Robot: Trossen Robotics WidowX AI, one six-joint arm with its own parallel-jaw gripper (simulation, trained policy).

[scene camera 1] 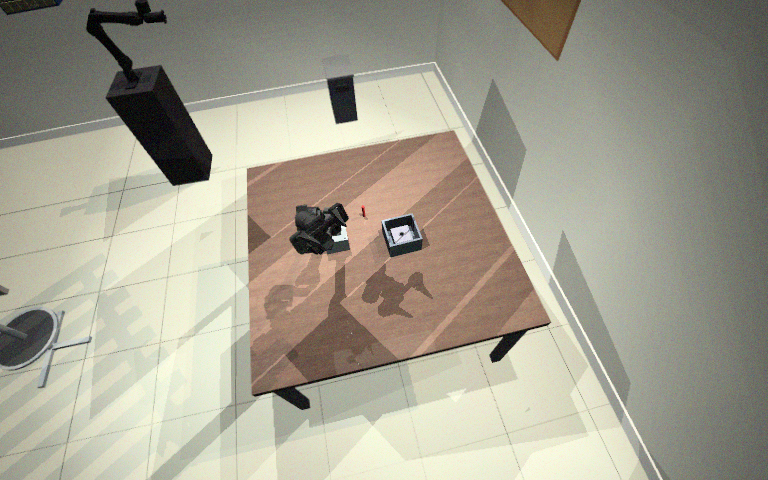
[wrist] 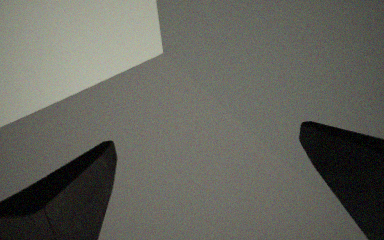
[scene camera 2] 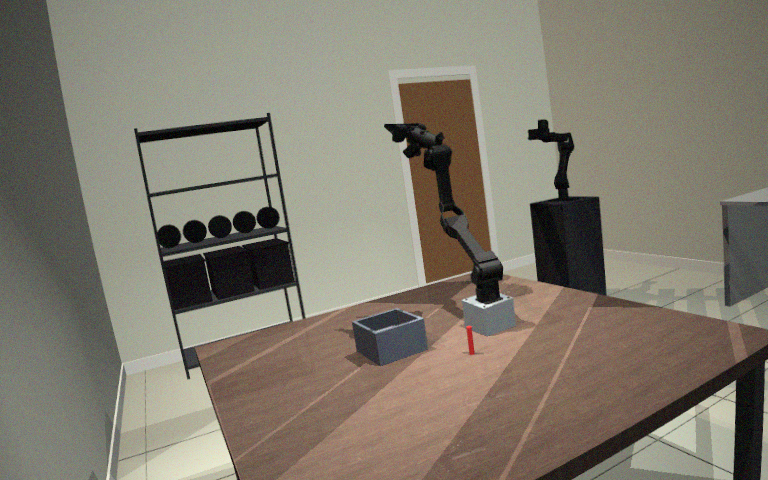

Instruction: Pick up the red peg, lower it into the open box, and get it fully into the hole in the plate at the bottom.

In view: the gripper (scene camera 1: 333, 234) and a grey box (scene camera 1: 413, 245).
The gripper also shows in the wrist view (wrist: 209, 139) and in scene camera 2 (scene camera 2: 391, 125). The wrist view misses the grey box: it is out of frame.
